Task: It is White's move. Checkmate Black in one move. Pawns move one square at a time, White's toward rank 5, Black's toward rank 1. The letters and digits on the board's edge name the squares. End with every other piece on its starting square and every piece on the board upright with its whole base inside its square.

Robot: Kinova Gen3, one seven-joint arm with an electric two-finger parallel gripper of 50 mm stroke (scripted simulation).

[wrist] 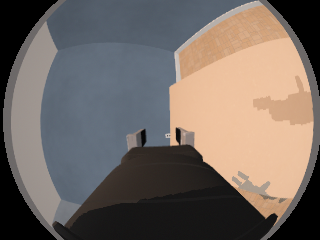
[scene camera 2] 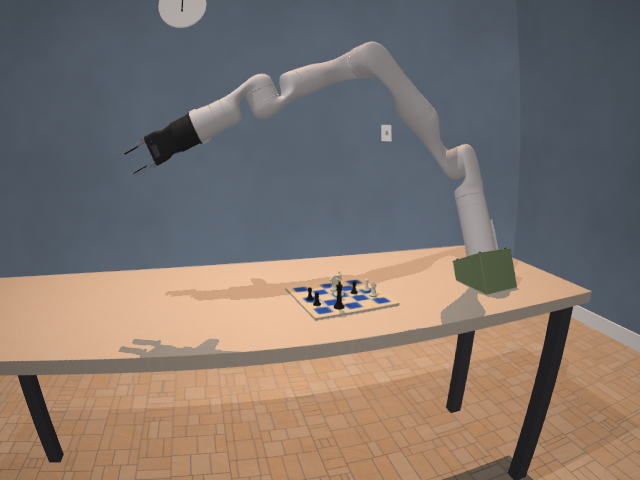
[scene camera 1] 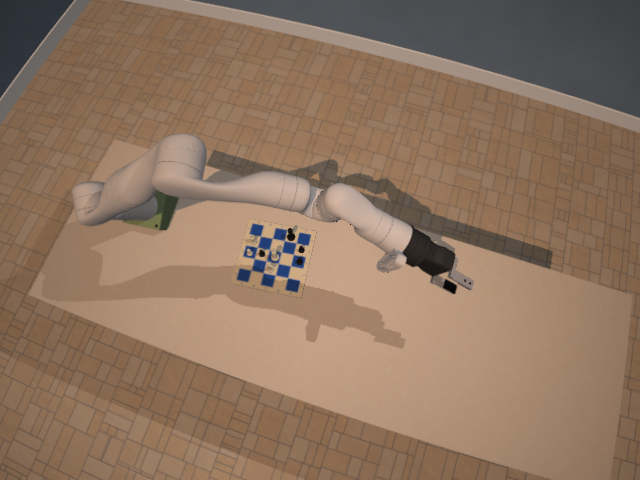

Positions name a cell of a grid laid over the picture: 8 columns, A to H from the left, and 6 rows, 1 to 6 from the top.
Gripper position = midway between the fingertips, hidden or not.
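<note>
You'd find my gripper (scene camera 1: F4) here, and it's there in scene camera 2 (scene camera 2: B3) and in the wrist view (wrist: E4) as well.
</note>
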